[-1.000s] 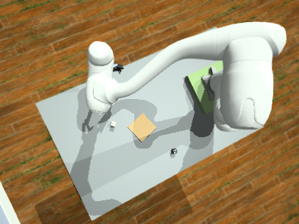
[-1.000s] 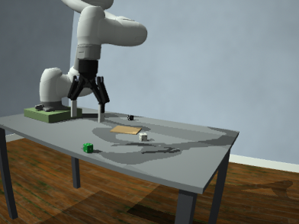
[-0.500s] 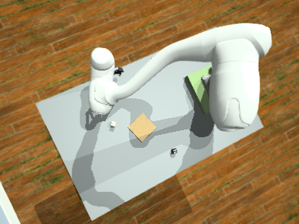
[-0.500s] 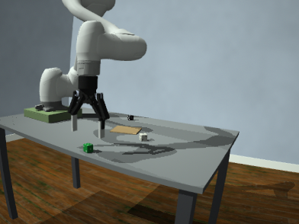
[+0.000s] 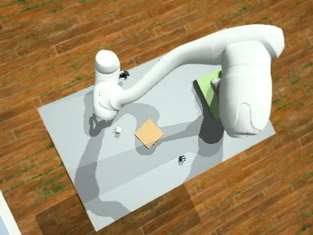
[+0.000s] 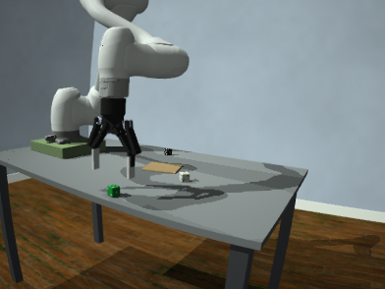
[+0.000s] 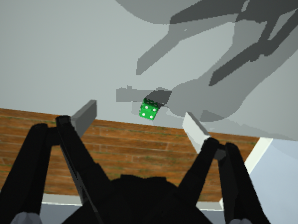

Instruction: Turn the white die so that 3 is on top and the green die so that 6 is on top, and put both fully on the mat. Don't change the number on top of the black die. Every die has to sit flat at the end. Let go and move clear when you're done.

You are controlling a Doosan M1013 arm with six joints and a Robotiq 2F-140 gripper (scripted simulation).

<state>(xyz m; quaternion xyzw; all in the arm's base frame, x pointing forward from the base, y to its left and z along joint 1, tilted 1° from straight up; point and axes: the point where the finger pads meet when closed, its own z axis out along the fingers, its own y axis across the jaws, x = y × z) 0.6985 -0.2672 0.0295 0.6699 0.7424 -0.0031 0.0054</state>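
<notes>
The black die is 260 mm behind my hand, 600 mm to the left of it and 60 mm below it. Also, from my hand: green die 20 mm ahead, 10 mm to the right, 60 mm below; white die 70 mm ahead, 280 mm to the left, 60 mm below; tan mat 110 mm behind, 370 mm to the left, 70 mm below.
</notes>
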